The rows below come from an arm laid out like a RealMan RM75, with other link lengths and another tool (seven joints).
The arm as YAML. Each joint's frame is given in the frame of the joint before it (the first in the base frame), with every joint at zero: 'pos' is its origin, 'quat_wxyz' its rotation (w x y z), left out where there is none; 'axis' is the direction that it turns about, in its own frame. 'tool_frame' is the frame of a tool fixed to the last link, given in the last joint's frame.
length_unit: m
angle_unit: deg
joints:
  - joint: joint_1
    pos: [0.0, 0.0, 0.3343]
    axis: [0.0, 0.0, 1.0]
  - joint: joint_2
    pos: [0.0, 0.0, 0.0]
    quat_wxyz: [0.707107, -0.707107, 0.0, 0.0]
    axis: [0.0, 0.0, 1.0]
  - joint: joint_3
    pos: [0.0, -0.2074, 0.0]
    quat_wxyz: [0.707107, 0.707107, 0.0, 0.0]
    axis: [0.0, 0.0, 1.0]
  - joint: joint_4
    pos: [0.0, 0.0, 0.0]
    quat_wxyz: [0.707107, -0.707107, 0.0, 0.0]
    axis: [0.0, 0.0, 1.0]
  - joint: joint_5
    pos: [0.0, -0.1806, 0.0]
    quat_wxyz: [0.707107, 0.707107, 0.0, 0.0]
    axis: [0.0, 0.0, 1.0]
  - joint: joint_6
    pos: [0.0, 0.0, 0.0]
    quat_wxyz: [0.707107, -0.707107, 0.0, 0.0]
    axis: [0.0, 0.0, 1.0]
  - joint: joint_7
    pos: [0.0, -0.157, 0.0]
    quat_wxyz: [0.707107, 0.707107, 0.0, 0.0]
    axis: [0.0, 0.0, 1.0]
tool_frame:
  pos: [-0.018, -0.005, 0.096]
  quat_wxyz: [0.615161, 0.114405, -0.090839, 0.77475]
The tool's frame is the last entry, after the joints.
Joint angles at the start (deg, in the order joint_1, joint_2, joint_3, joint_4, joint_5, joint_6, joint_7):
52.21 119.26 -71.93 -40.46 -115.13 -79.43 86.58
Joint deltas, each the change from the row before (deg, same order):
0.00 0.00 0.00 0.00 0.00 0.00 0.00
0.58 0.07 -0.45 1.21 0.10 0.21 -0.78
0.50 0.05 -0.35 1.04 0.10 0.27 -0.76
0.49 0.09 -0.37 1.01 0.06 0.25 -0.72
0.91 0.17 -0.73 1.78 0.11 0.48 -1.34
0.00 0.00 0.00 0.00 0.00 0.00 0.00
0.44 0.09 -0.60 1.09 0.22 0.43 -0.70
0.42 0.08 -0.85 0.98 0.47 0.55 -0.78
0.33 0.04 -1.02 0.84 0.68 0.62 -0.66
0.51 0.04 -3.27 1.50 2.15 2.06 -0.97
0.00 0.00 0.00 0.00 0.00 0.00 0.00
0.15 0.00 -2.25 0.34 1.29 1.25 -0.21
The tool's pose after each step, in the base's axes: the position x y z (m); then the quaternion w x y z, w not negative. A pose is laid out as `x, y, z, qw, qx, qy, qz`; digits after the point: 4 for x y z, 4 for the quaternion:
0.0583, 0.3204, -0.0515, 0.0610, -0.6309, 0.7629, 0.1273
0.0594, 0.3177, -0.0549, 0.0595, -0.6351, 0.7605, 0.1212
0.0603, 0.3158, -0.0576, 0.0586, -0.6390, 0.7580, 0.1171
0.0613, 0.3136, -0.0605, 0.0577, -0.6429, 0.7554, 0.1125
0.0630, 0.3097, -0.0657, 0.0564, -0.6508, 0.7500, 0.1041
0.0630, 0.3097, -0.0657, 0.0564, -0.6508, 0.7500, 0.1041
0.0646, 0.3074, -0.0690, 0.0561, -0.6541, 0.7478, 0.0994
0.0657, 0.3052, -0.0722, 0.0556, -0.6586, 0.7444, 0.0956
0.0665, 0.3034, -0.0752, 0.0553, -0.6624, 0.7413, 0.0928
0.0689, 0.3007, -0.0824, 0.0585, -0.6694, 0.7353, 0.0882
0.0689, 0.3007, -0.0824, 0.0585, -0.6694, 0.7353, 0.0882
0.0702, 0.2995, -0.0862, 0.0619, -0.6741, 0.7311, 0.0856

